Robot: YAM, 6 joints.
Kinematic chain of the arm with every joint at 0, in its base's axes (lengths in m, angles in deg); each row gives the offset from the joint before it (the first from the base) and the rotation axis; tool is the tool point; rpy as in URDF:
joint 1: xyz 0 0 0.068 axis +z
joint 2: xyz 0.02 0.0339 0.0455 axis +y
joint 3: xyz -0.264 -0.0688 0 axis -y
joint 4: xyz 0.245 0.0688 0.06 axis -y
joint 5: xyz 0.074 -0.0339 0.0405 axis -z
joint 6: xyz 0.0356 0 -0.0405 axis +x
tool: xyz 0 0 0 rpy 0 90 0
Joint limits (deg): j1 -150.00..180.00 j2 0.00..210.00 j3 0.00..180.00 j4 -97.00..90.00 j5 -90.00..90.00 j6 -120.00..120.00
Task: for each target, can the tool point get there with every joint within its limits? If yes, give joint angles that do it. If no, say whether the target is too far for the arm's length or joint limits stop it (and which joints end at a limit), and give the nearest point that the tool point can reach.
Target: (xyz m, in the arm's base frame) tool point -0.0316 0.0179 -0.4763
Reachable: no: joint limits stop it (at a limit: joint 2) | nearest point -0.0839 0.0475 -0.3468 | short by 0.143 m
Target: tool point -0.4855 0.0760 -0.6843
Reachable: no: too far | nearest point -0.3681 0.0576 -0.3584 | short by 0.347 m
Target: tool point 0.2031 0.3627 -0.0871
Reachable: yes | joints 65.49 161.86 95.68 -31.01 74.49 66.28
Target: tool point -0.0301 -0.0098 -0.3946
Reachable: no: joint limits stop it (at a limit: joint 1, joint 2) | nearest point -0.0595 -0.0318 -0.3316 | short by 0.073 m
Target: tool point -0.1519 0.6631 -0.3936
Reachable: no: too far | nearest point -0.1165 0.5086 -0.2558 | short by 0.210 m
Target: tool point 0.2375 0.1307 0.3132
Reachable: yes | joints 29.04 69.36 58.30 -21.68 1.65 -8.66
